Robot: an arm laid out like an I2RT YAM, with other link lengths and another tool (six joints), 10 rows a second.
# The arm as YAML. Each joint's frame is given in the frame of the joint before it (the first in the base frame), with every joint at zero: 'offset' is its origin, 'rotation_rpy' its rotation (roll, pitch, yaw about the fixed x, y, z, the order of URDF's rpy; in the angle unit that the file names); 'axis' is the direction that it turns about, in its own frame. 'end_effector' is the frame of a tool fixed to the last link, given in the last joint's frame.
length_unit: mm
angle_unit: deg
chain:
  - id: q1
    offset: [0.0, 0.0, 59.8]
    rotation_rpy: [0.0, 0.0, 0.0]
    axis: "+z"
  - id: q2
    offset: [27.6, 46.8, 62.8]
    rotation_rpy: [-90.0, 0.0, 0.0]
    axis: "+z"
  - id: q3
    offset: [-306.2, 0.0, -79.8]
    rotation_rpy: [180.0, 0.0, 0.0]
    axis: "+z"
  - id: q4
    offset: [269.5, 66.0, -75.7]
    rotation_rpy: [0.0, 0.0, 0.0]
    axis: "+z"
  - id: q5
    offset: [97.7, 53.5, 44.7]
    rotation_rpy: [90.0, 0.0, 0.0]
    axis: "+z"
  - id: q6
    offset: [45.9, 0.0, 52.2]
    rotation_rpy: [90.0, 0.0, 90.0]
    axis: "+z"
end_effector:
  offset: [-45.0, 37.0, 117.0]
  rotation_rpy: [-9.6, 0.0, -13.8]
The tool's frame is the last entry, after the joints.
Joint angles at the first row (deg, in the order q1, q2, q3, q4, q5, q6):
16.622 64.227 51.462 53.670 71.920 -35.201
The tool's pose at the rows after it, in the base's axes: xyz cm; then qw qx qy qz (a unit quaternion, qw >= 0):
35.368 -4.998 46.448 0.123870 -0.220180 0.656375 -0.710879
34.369 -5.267 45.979 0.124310 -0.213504 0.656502 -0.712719
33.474 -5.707 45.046 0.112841 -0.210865 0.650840 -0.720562
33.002 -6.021 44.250 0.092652 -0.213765 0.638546 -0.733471
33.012 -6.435 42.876 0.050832 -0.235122 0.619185 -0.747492
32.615 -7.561 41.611 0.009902 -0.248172 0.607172 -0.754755
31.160 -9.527 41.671 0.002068 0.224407 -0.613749 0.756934
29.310 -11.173 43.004 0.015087 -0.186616 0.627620 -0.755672
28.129 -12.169 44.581 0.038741 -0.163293 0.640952 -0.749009
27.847 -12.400 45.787 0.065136 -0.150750 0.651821 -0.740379
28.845 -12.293 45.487 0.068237 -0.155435 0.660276 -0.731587
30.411 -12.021 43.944 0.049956 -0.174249 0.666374 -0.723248
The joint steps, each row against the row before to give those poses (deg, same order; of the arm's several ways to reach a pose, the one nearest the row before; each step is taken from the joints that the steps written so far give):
0.876 -0.240 -2.011 5.227 0.985 -2.909
0.283 -1.095 -2.513 4.323 0.392 -2.424
0.000 0.001 -3.345 7.807 -0.130 -5.444
-0.001 1.638 -2.470 9.327 -0.854 -7.536
-0.568 1.727 -2.208 5.247 -1.486 -6.951
-1.793 0.110 -2.228 1.486 -1.049 -3.737
-3.169 -2.055 -1.574 0.415 -0.328 0.392
-2.973 -4.371 -0.043 -4.111 -0.022 4.788
-2.404 -5.093 1.901 -11.168 0.000 8.545
-1.047 -2.884 2.556 -10.046 0.045 8.148
-0.152 0.787 1.464 -4.896 0.591 4.240
0.414 2.558 0.220 -1.662 1.092 0.984

